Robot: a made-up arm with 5 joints. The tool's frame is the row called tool.
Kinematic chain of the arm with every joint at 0, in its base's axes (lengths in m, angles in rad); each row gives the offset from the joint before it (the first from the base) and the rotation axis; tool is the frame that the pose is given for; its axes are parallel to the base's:
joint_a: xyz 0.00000 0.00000 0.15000 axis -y
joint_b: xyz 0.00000 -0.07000 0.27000 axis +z
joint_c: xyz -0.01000 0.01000 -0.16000 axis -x
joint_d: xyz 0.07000 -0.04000 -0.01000 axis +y
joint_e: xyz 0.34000 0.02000 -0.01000 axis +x
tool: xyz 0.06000 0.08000 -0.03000
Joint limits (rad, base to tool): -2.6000..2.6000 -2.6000..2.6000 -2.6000..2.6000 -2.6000..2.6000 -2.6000..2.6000
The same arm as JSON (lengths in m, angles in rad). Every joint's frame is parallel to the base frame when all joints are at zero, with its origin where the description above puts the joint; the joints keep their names.
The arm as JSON. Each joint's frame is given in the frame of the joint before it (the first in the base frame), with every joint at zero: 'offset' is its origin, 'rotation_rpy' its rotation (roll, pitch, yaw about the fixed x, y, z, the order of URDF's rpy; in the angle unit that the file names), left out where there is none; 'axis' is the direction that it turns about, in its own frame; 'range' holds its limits. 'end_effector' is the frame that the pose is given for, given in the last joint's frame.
{"length_unit": "m", "angle_unit": "rad", "chain": [
  {"id": "joint_a", "offset": [0.0, 0.0, 0.15], "axis": [0.0, -1.0, 0.0], "range": [-2.6, 2.6]},
  {"id": "joint_b", "offset": [0.0, -0.07, 0.27], "axis": [0.0, 0.0, 1.0], "range": [-2.6, 2.6]},
  {"id": "joint_c", "offset": [-0.01, 0.01, -0.16], "axis": [-1.0, 0.0, 0.0], "range": [-2.6, 2.6]},
  {"id": "joint_d", "offset": [0.07, -0.04, -0.01], "axis": [0.0, 1.0, 0.0], "range": [-2.6, 2.6]},
  {"id": "joint_e", "offset": [0.34, 0.02, -0.01], "axis": [1.0, 0.0, 0.0], "range": [-2.6, 2.6]}
], "end_effector": {"offset": [0.06, 0.08, -0.03]}}

